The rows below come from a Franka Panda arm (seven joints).
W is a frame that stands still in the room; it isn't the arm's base.
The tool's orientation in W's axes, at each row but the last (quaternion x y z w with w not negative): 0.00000 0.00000 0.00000 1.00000; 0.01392 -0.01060 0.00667 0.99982; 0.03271 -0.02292 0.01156 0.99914; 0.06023 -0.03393 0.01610 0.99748; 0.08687 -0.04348 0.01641 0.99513
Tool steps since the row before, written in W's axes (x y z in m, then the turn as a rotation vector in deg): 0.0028 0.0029 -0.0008 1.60 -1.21 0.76; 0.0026 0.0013 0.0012 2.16 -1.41 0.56; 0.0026 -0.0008 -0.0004 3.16 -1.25 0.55; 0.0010 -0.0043 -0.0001 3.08 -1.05 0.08; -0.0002 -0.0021 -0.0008 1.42 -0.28 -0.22
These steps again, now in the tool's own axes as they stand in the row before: 0.0028 0.0029 -0.0008 1.60 -1.21 0.76; 0.0026 0.0013 0.0011 2.15 -1.42 0.55; 0.0026 -0.0009 -0.0005 3.15 -1.29 0.49; 0.0009 -0.0043 0.0004 3.05 -1.14 0.00; -0.0003 -0.0022 -0.0004 1.39 -0.37 -0.29
